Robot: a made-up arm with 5 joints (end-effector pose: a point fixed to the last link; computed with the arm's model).
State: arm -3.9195 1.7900 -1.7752 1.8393 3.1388
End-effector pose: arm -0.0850 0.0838 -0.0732 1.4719 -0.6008 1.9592
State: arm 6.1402 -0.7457 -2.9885 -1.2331 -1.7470
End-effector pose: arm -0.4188 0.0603 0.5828 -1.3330 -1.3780 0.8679
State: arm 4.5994 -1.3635 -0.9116 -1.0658 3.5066
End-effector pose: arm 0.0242 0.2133 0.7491 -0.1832 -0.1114 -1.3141
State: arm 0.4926 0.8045 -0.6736 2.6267 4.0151
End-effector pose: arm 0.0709 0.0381 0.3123 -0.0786 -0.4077 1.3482
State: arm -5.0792 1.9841 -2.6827 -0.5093 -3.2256
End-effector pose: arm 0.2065 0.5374 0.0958 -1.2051 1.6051 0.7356
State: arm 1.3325 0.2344 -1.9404 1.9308 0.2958
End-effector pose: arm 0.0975 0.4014 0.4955 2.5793 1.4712 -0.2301
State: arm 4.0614 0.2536 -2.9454 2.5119 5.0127
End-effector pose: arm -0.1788 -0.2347 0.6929 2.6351 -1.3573 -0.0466
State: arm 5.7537 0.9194 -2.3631 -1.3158 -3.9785
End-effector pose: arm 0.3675 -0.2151 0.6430 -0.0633 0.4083 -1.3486
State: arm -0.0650 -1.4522 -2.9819 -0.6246 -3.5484
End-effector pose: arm -0.5830 0.0379 0.2777 0.3282 -1.9018 -0.3168
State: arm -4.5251 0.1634 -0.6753 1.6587 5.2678
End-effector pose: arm -0.0322 0.1699 0.2307 0.4305 2.3125 -1.4155
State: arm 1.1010 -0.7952 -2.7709 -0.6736 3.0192
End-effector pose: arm -0.2119 -0.4174 0.7105 0.6542 -0.9327 0.8752
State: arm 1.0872 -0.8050 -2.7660 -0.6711 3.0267
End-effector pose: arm -0.2190 -0.4170 0.7080 0.6453 -0.9412 0.8692
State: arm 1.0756 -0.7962 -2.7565 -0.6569 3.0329
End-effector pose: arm -0.2217 -0.4105 0.7176 0.6180 -0.9187 0.8704
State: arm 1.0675 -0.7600 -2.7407 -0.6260 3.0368
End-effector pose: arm -0.2170 -0.3942 0.7446 0.5650 -0.8510 0.8812
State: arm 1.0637 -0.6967 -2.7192 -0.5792 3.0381
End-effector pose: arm -0.2032 -0.3657 0.7869 0.4879 -0.7389 0.8994
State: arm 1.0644 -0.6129 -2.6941 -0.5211 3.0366
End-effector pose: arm -0.1799 -0.3243 0.8372 0.3933 -0.5943 0.9203
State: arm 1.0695 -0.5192 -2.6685 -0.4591 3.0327
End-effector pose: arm -0.1494 -0.2726 0.8860 0.2916 -0.4363 0.9394
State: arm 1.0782 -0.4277 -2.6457 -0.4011 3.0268
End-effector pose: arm -0.1166 -0.2173 0.9253 0.1944 -0.2863 0.9542
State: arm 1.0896 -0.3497 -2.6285 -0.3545 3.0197
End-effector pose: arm -0.0873 -0.1672 0.9517 0.1132 -0.1634 0.9647
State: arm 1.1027 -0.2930 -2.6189 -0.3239 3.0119
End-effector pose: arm -0.0659 -0.1304 0.9664 0.0567 -0.0800 0.9723
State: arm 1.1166 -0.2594 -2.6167 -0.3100 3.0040
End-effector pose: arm -0.0536 -0.1098 0.9727 0.0272 -0.0375 0.9788
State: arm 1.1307 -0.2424 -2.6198 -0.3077 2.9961
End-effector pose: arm -0.0478 -0.1015 0.9747 0.0176 -0.0237 0.9851
